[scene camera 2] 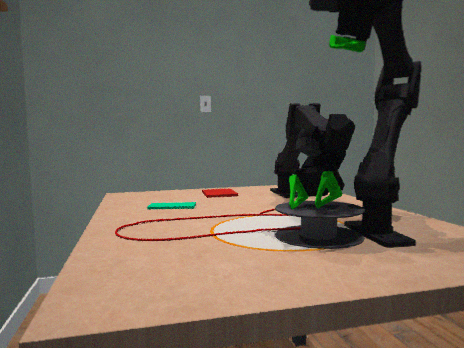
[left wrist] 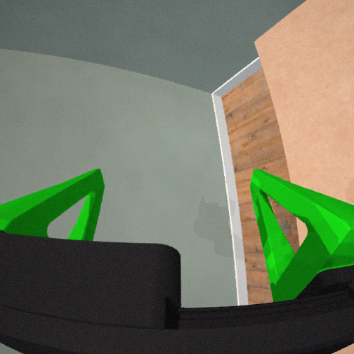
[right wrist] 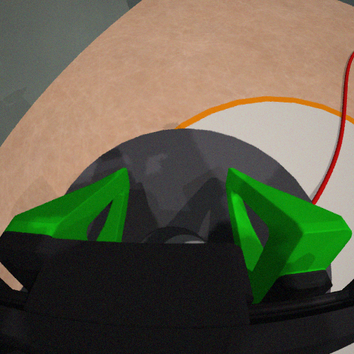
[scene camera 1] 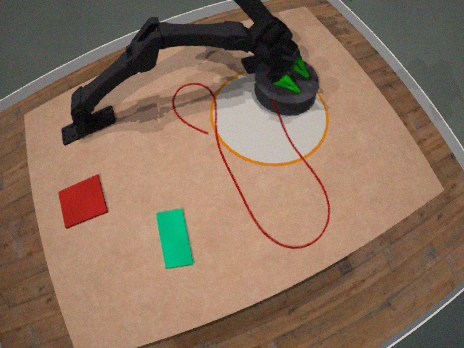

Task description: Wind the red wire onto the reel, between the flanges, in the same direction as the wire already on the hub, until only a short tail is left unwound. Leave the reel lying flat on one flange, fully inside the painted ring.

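Frame: origin at the left arm's base, x left, y back, z up, level; centimetres.
Seen in the pictures: left gripper, fingertip midpoint: (scene camera 2: 338,18); right gripper, fingertip midpoint: (scene camera 2: 303,206) (scene camera 1: 303,84); left arm's base at its link origin: (scene camera 2: 376,234); right arm's base at its link origin: (scene camera 2: 285,193) (scene camera 1: 87,126).
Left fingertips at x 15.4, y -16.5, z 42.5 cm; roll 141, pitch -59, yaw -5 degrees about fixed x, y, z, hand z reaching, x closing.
Offsets run from my left fingertips to a thing's top centre. "spot": to the spot under its first point.
The dark grey reel @(dx -16.7, dy +3.3, dz -36.0 cm) (scene camera 1: 287,103) (scene camera 2: 318,227) (right wrist: 170,150) lies flat on one flange and straddles the line of the orange painted ring (scene camera 1: 274,164) (scene camera 2: 240,246) (right wrist: 270,99). The red wire @(spot: dx -21.3, dy -36.5, dz -42.1 cm) (scene camera 1: 328,210) (scene camera 2: 165,238) (right wrist: 334,165) runs from between the flanges into a long loop, back past the ring's left edge in scene camera 1, then a small loop with a free end. My right gripper (scene camera 1: 303,85) (scene camera 2: 306,207) (right wrist: 177,176) is open and empty, fingertips at the upper flange. My left gripper (scene camera 2: 347,44) (left wrist: 176,176) is open and empty, high above the table.
A red square plate @(dx -85.5, dy -11.4, dz -41.5 cm) (scene camera 1: 83,201) (scene camera 2: 220,193) and a green rectangular plate @(dx -61.3, dy -29.8, dz -41.7 cm) (scene camera 1: 174,238) (scene camera 2: 171,205) lie on the table, left of the wire in scene camera 1. The left arm's base (scene camera 2: 382,237) stands close beside the reel in scene camera 2.
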